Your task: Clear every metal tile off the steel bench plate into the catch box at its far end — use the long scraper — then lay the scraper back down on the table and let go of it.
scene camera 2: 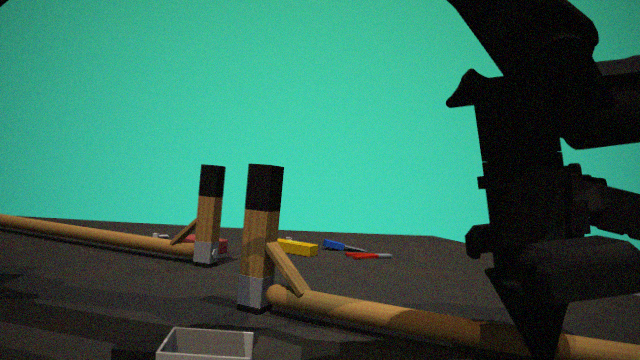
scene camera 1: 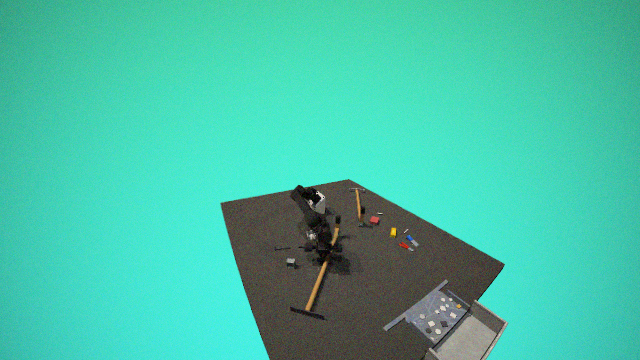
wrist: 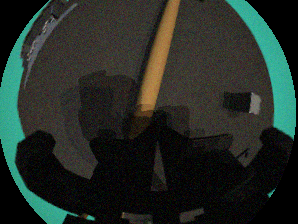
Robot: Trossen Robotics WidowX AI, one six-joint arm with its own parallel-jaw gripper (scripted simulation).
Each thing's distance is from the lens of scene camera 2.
long scraper point(scene camera 2: 257, 293): 42 cm
